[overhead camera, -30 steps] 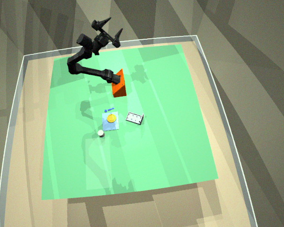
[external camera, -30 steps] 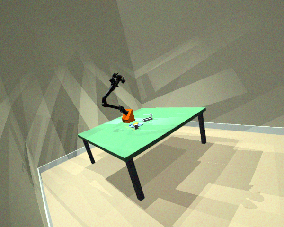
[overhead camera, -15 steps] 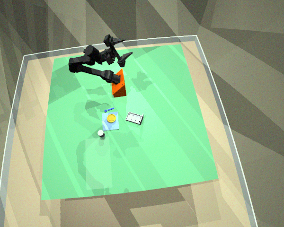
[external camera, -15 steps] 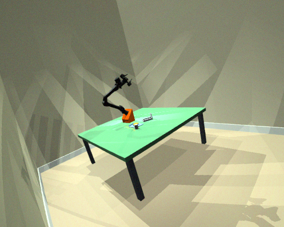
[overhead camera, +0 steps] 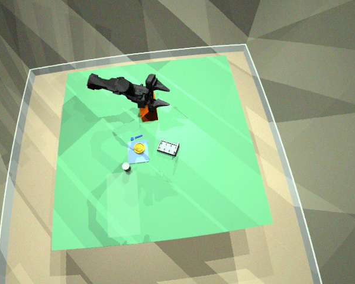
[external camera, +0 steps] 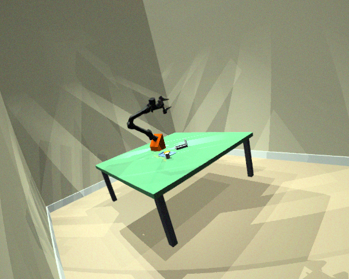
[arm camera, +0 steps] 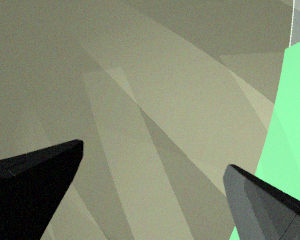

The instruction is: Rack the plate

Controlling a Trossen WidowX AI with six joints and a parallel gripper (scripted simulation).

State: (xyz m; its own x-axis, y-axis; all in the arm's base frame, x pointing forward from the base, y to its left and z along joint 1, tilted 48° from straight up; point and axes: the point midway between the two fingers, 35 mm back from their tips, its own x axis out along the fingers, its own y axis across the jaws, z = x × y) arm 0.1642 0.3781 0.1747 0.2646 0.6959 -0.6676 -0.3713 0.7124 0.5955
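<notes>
Now: gripper tip 50 mm short of the yellow plate, 210 mm to the left of it and 470 mm above it. From my gripper tip the other things lie so: grey dish rack 50 mm ahead, 30 mm to the right, 470 mm below; then white cup 180 mm ahead, 280 mm to the right, 460 mm below; then light blue mat 70 mm ahead, 220 mm to the right, 490 mm below.
</notes>
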